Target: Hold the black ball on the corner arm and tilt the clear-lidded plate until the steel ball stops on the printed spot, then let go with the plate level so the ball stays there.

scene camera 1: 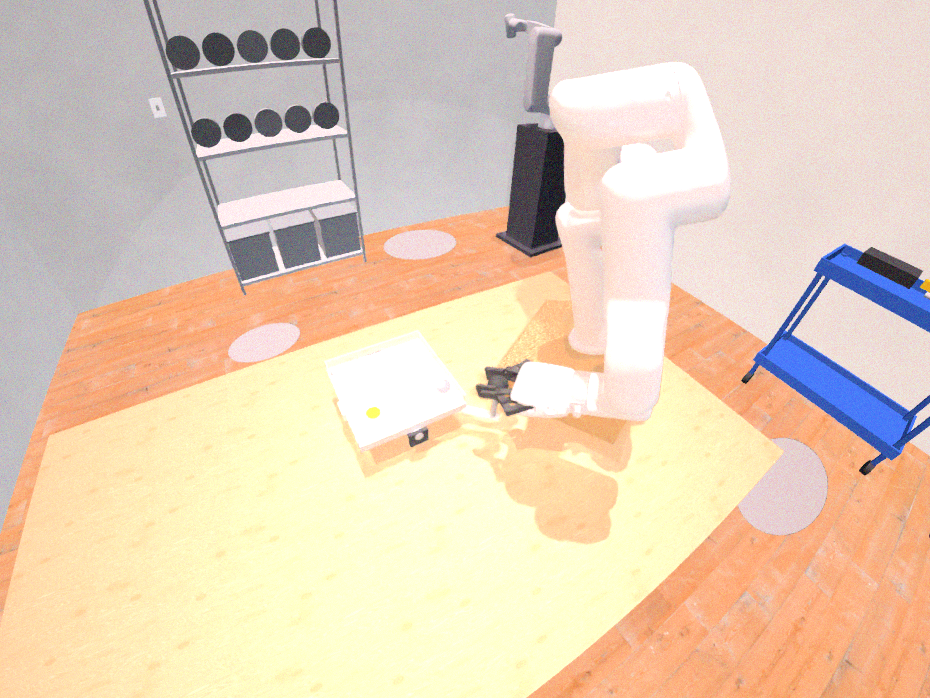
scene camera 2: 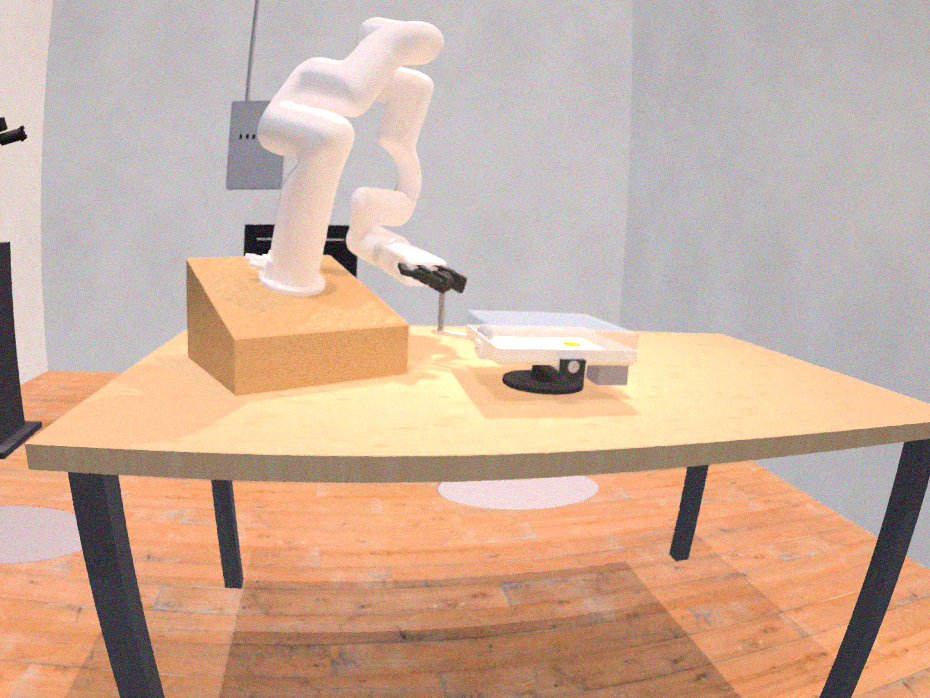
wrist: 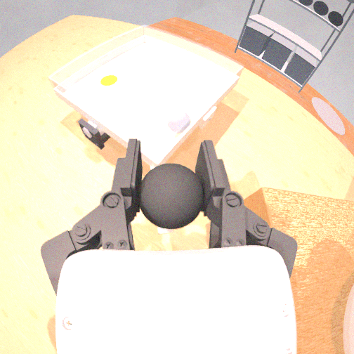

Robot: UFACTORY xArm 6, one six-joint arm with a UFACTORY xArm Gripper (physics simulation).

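My gripper (scene camera 1: 492, 380) (scene camera 2: 453, 279) (wrist: 169, 153) is shut on the black ball (wrist: 171, 196), which sits between the two fingers on top of the corner arm (scene camera 1: 479, 412) (scene camera 2: 441, 309). The clear-lidded plate (scene camera 1: 394, 375) (scene camera 2: 525, 343) (wrist: 145, 65) is white, beyond the fingers in the wrist view; its exact tilt is hard to tell. The steel ball (scene camera 1: 443, 386) (scene camera 2: 486, 330) (wrist: 179, 121) looks pale and lies by the side wall near the corner closest to the gripper. It is well away from the yellow printed spot (scene camera 1: 373, 412) (scene camera 2: 571, 344) (wrist: 109, 80), across the plate.
A black round base (scene camera 2: 542, 383) carries the plate above the table (scene camera 1: 360, 563) (scene camera 2: 375, 432). A dark bracket (scene camera 1: 418, 436) (wrist: 92, 133) and a grey block (scene camera 2: 609, 374) are under it. The robot stands on a wooden wedge (scene camera 2: 323, 349) (wrist: 310, 235). A blue cart (scene camera 1: 833, 386) stands off the table.
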